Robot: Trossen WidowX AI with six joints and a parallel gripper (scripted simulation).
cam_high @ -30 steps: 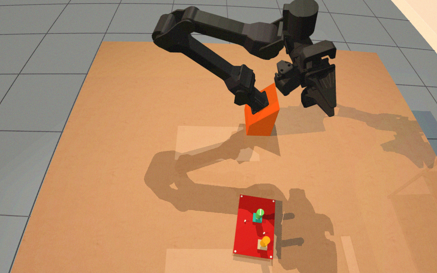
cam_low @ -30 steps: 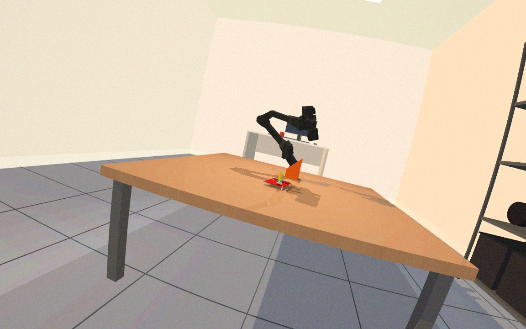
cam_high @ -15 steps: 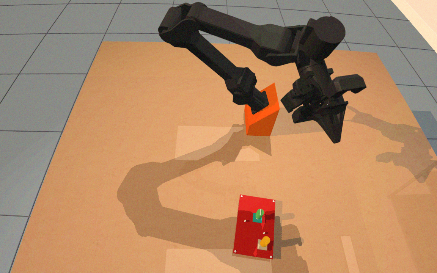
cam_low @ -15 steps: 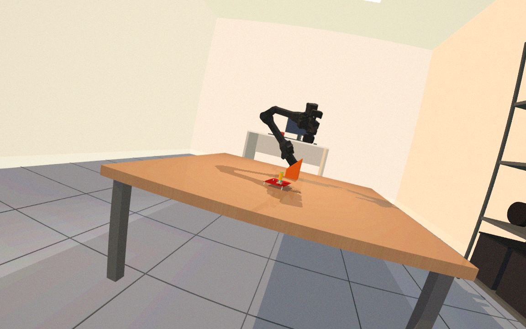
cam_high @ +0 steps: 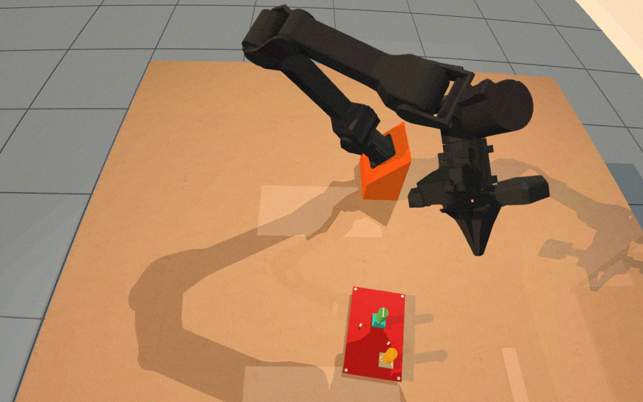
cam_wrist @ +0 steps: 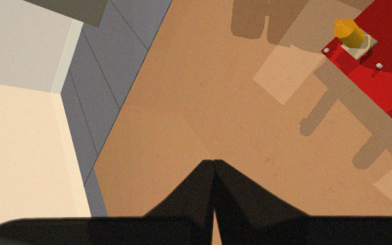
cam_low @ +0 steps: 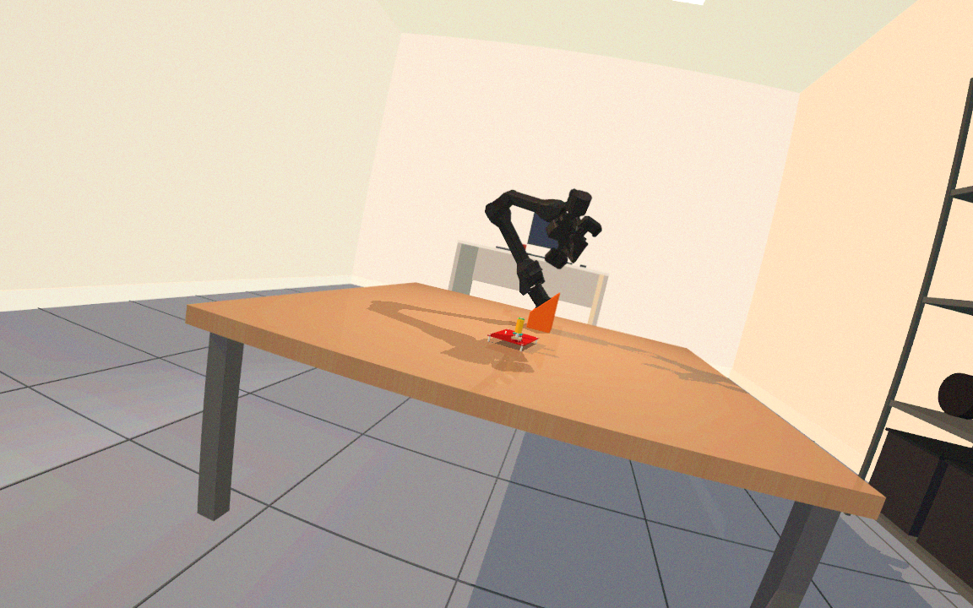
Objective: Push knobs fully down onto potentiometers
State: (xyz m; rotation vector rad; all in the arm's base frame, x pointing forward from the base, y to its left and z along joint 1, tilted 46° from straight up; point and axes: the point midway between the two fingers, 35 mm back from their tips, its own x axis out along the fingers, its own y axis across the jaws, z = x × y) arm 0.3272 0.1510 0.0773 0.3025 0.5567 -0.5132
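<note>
The green knob is 1 cm ahead of my gripper tip, 10 cm to the right of it and 19 cm below it. From my gripper tip the other things lie so: yellow knob 8 cm ahead, 10 cm to the right, 19 cm below.
</note>
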